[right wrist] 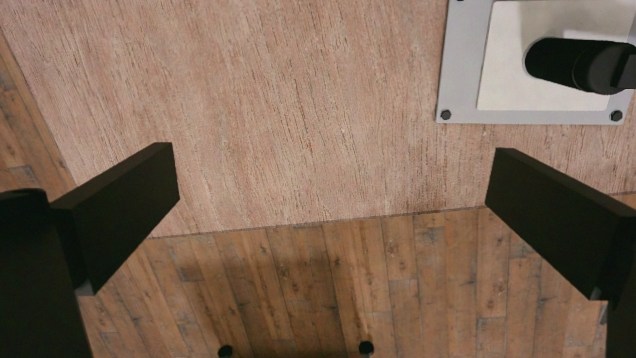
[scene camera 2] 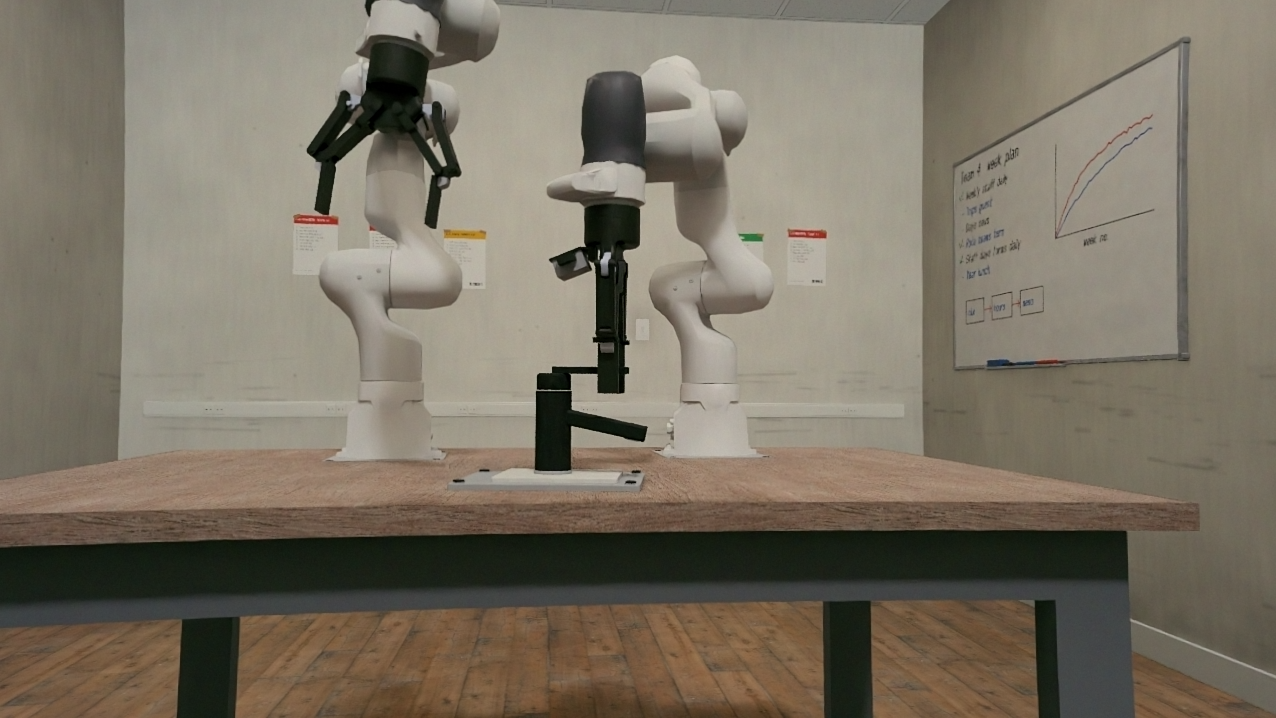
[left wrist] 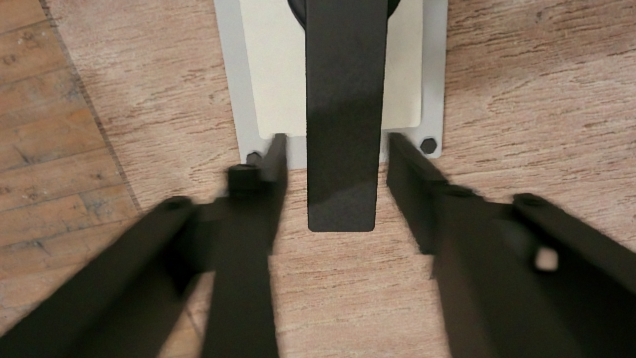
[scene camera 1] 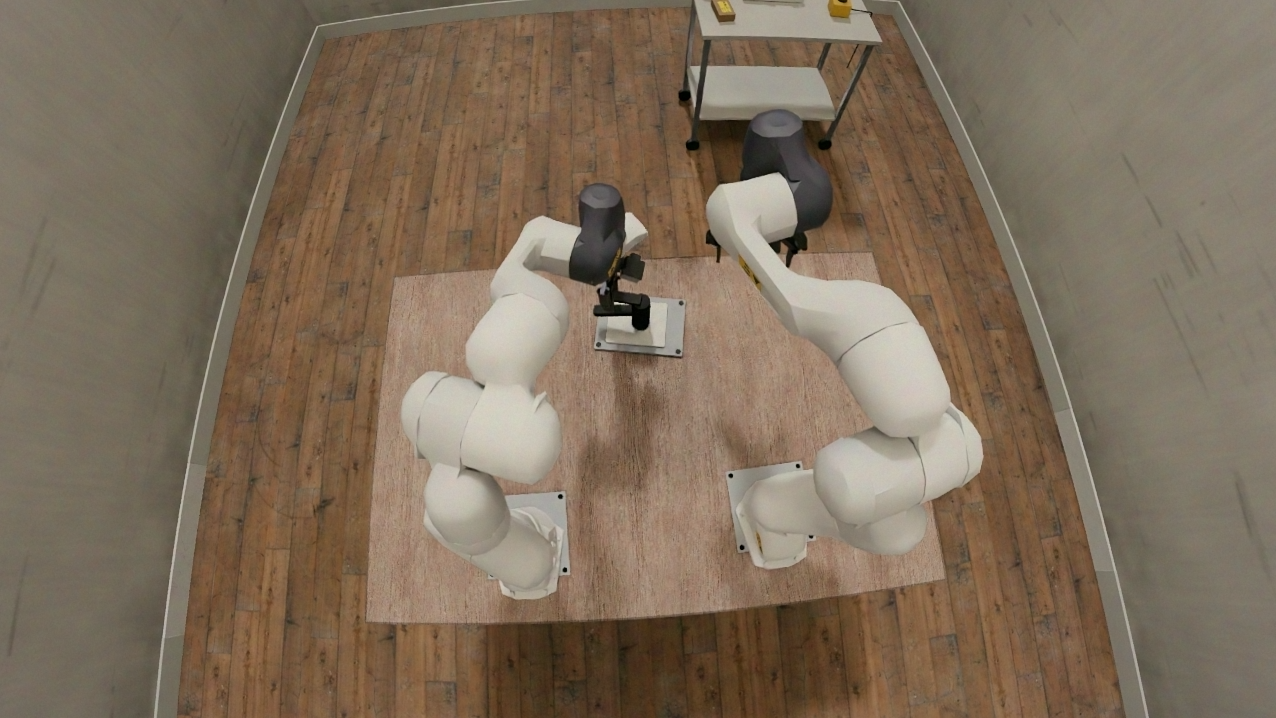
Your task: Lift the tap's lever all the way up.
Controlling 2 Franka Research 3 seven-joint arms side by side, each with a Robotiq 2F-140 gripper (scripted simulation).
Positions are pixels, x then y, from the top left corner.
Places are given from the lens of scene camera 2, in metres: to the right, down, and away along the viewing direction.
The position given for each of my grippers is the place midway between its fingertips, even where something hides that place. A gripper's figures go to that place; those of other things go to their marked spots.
my left gripper (scene camera 2: 611, 393): -0.04, 0.05, 1.17
my right gripper (scene camera 2: 375, 219): -0.35, -0.18, 1.18
black tap (scene camera 2: 554, 416): -0.11, 0.07, 1.15
